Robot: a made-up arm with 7 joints.
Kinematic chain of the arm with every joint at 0, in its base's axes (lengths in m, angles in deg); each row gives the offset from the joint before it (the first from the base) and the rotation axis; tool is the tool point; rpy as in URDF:
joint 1: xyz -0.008 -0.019 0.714 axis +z
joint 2: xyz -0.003 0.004 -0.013 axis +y
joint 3: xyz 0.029 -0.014 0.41 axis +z
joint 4: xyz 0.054 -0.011 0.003 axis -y
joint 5: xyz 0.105 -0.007 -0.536 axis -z
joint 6: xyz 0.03 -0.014 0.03 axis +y
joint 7: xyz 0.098 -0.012 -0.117 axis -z
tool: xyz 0 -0.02 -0.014 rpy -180 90 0
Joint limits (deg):
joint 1: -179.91..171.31
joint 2: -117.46..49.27
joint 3: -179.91..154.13
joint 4: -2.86..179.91
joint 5: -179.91..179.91
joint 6: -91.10..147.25
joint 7: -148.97..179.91
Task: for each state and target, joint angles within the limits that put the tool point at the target. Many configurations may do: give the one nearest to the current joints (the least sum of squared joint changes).
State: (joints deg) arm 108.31 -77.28 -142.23 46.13 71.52 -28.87 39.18
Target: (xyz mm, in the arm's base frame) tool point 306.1 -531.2 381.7
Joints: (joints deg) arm 100.17 -54.22 -143.77 62.16 67.70 -33.50 39.11
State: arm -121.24 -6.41 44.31 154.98 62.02 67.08 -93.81
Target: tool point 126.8 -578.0 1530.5
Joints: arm -119.74 3.64 46.03 129.18 59.53 79.89 -93.12
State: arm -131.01 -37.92 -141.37 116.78 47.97 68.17 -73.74
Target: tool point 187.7 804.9 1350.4
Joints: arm -123.55 -33.51 -135.43 139.82 47.50 55.27 -75.48
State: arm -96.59 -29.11 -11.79 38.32 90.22 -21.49 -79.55
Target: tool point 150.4 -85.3 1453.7
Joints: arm -85.64 -60.31 30.55 69.59 80.33 -14.86 -80.64
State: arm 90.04 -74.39 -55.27 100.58 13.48 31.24 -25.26
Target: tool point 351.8 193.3 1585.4
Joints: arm 108.90 -37.97 -28.57 97.30 11.65 32.06 -26.28
